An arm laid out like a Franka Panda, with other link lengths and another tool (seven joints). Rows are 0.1 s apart.
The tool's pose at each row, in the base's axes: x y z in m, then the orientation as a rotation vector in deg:
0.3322, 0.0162, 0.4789, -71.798, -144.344, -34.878
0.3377, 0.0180, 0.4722, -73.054, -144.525, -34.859
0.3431, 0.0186, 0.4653, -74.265, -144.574, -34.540
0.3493, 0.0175, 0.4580, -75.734, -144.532, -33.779
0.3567, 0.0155, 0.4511, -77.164, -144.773, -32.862
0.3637, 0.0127, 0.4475, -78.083, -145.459, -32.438
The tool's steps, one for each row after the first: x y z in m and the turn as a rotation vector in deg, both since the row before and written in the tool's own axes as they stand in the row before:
-0.0047, 0.0037, 0.0065, -0.355, -0.764, 0.560
-0.0055, 0.0030, 0.0062, -0.115, -0.683, 0.631
-0.0072, 0.0027, 0.0058, 0.130, -0.809, 0.852
-0.0083, 0.0034, 0.0051, 0.173, -1.040, 0.710
-0.0073, 0.0036, 0.0019, -0.130, -1.054, 0.184

